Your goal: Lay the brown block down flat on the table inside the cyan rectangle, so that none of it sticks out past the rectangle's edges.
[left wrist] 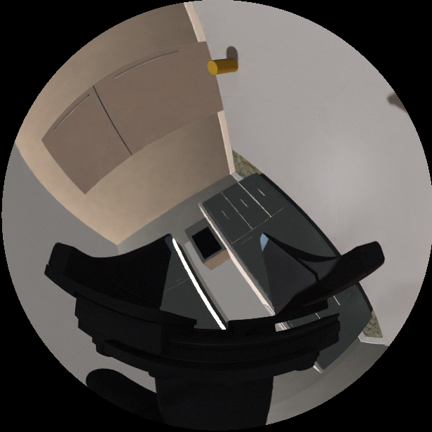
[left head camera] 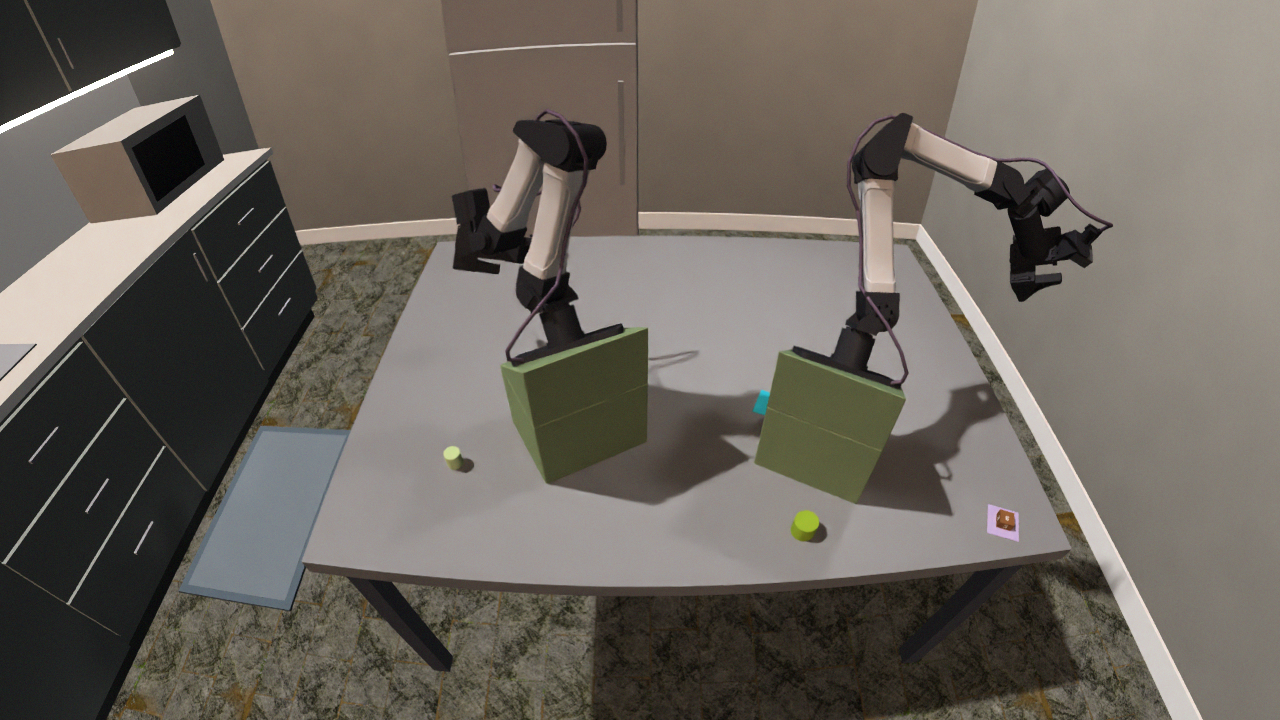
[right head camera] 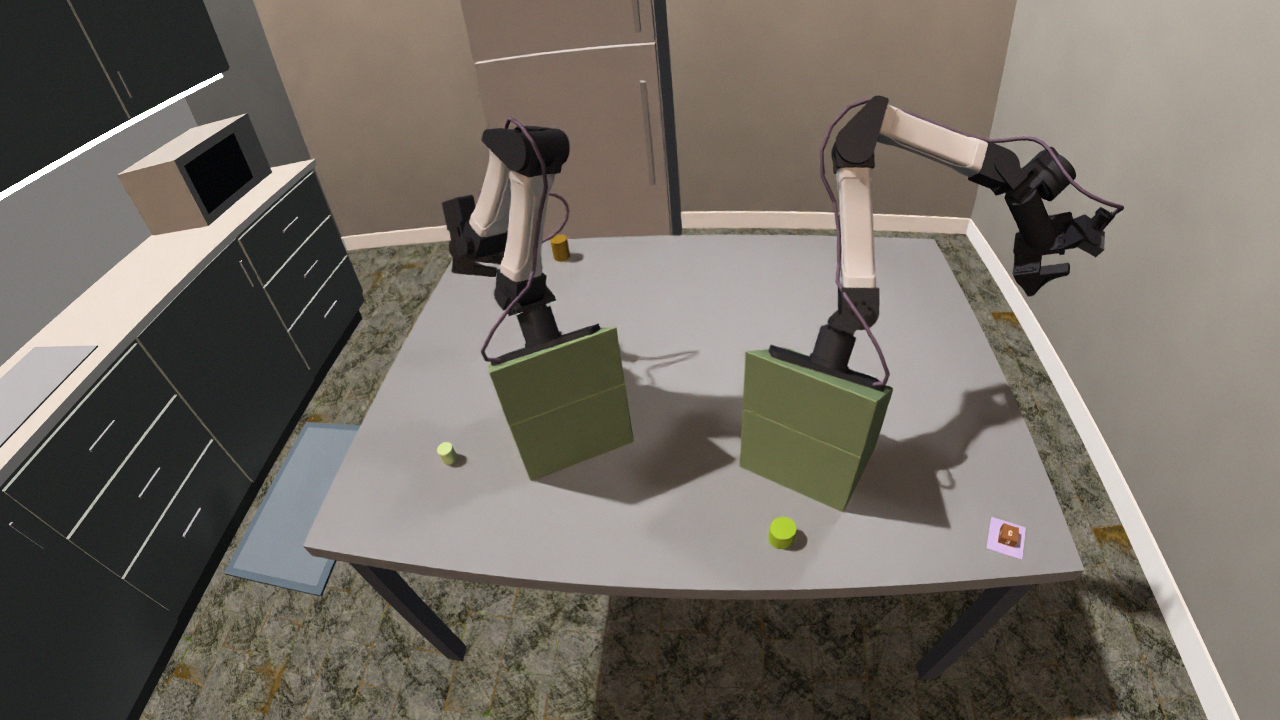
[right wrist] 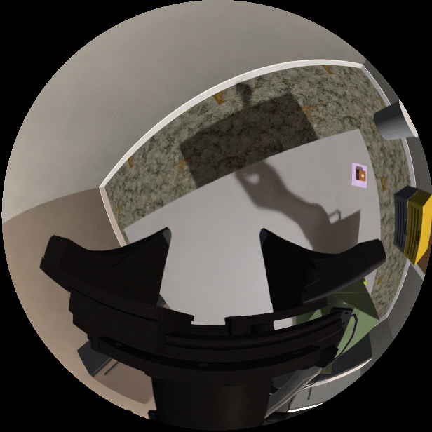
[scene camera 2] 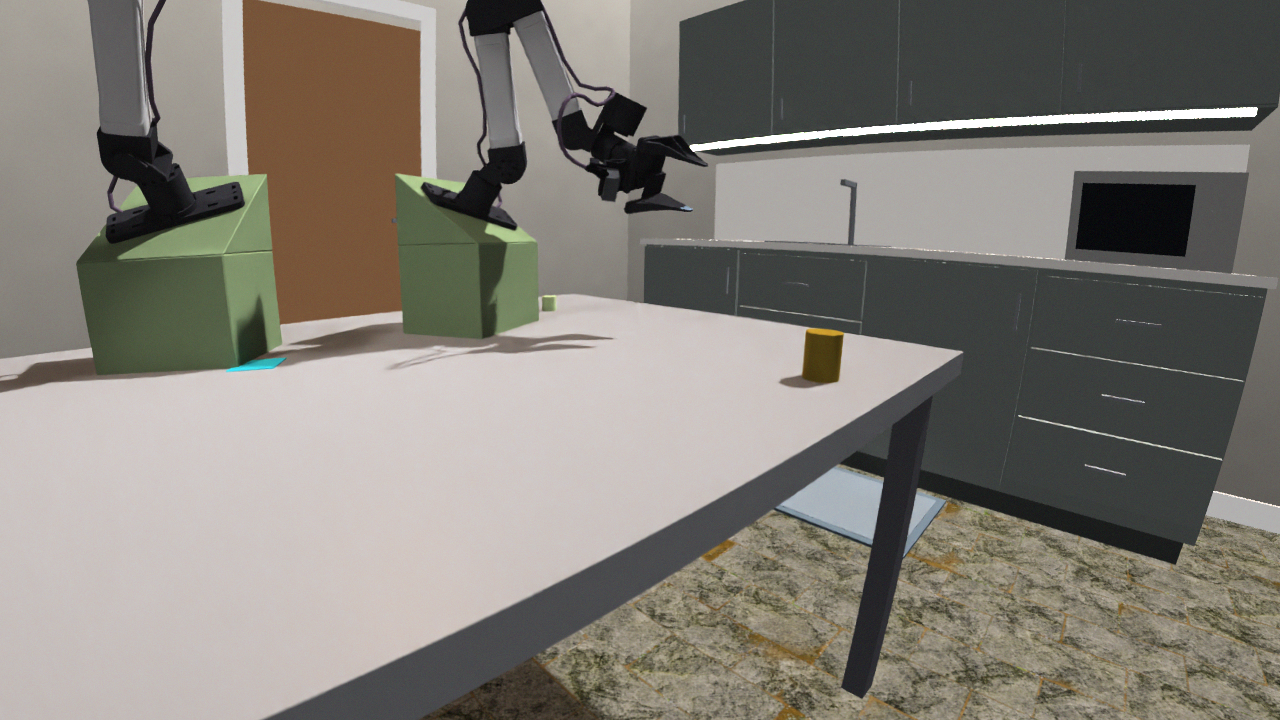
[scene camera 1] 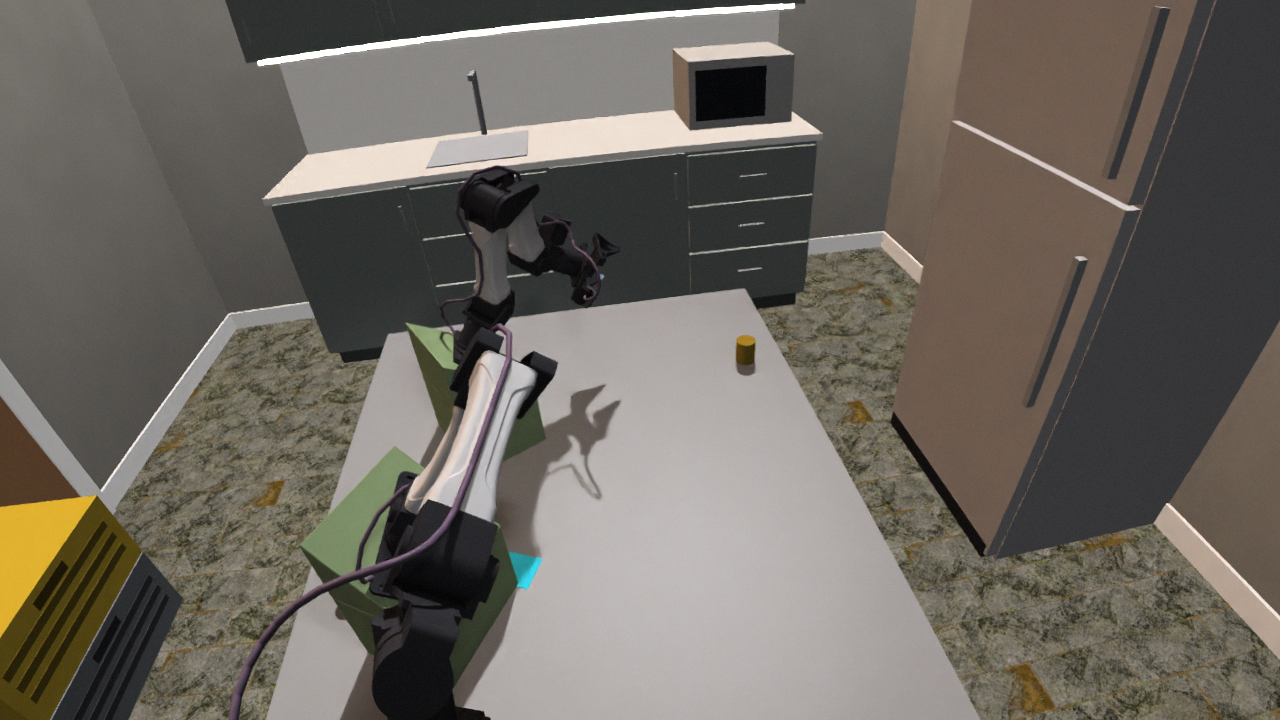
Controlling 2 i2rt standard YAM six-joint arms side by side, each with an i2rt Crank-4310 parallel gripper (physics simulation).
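Seen in the pictures: left gripper, between the fingertips: (scene camera 2: 698,188) (scene camera 1: 612,263); right gripper, between the fingertips: (left head camera: 1022,284) (right head camera: 1033,277); left arm's base, origin of its link: (left head camera: 568,347) (right head camera: 545,347) (scene camera 2: 470,209); right arm's base, origin of its link: (left head camera: 846,370) (right head camera: 826,370) (scene camera 2: 177,213).
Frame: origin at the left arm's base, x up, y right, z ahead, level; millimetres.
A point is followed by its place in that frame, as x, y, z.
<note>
The small brown block (left head camera: 1006,519) {-210, 845, -265} (right head camera: 1009,535) {-210, 845, -266} (right wrist: 362,174) rests on a lilac square (left head camera: 995,531) {-228, 822, -279} (right head camera: 995,544) {-228, 822, -273} (right wrist: 355,183) at the table's near right corner in the head views. The cyan rectangle (left head camera: 761,402) {-228, 383, 80} (scene camera 1: 525,570) {-228, 408, 86} (scene camera 2: 257,364) {-228, 405, 75} shows in part beside the right arm's green base; the base hides the rest of it, and it does not show in the right head camera. My left gripper (left wrist: 216,236) (scene camera 2: 697,186) {32, -268, 339} is open and empty, in the air at the table's left. My right gripper (right wrist: 214,230) (left head camera: 1074,259) is open and empty, beyond the table's right side, away from the block.
Two green bases (left head camera: 590,402) {-56, 41, -79} (left head camera: 827,429) {-66, 447, -136} carry the arms. A lime cylinder (left head camera: 805,525) {-195, 416, -249} (right head camera: 782,532) {-195, 419, -248} stands near the front edge, a pale green cylinder (left head camera: 453,458) {-195, -236, -103} (right head camera: 446,454) {-197, -234, -103} at the left. An orange-brown cylinder (right head camera: 560,248) {-186, -140, 632} (scene camera 1: 745,350) {-182, -125, 648} (scene camera 2: 822,354) {-192, -126, 665} (left wrist: 223,66) stands near the table's far left corner.
</note>
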